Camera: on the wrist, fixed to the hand. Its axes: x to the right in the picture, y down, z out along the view.
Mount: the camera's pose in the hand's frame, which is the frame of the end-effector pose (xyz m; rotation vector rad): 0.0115 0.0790 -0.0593 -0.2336 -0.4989 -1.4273
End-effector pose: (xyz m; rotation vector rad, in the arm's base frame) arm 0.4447 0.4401 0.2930 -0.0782 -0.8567 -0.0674
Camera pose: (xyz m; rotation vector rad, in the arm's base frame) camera 0.5040 0.5127 0.2597 0.3273 -1.2515 -1.5374
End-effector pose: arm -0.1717 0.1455 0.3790 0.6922 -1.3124 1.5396
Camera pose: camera -0.2387 0.2088 0.3416 1.4557 -0.8592 0.0536
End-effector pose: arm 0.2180 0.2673 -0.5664 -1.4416 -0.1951 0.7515
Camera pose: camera 0.2320 0.2212 -0.6534 -0.9287 -1.5346 -0.1461
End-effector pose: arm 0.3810 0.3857 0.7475 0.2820 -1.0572 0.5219
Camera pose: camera 0.3878 0.4829 0.7277 0.8737 -1.0989 -0.9904
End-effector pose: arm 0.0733 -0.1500 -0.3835 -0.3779 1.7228 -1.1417
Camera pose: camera 0.0369 -0.0873 -0.4516 -2.0462 0.9794 -1.5413
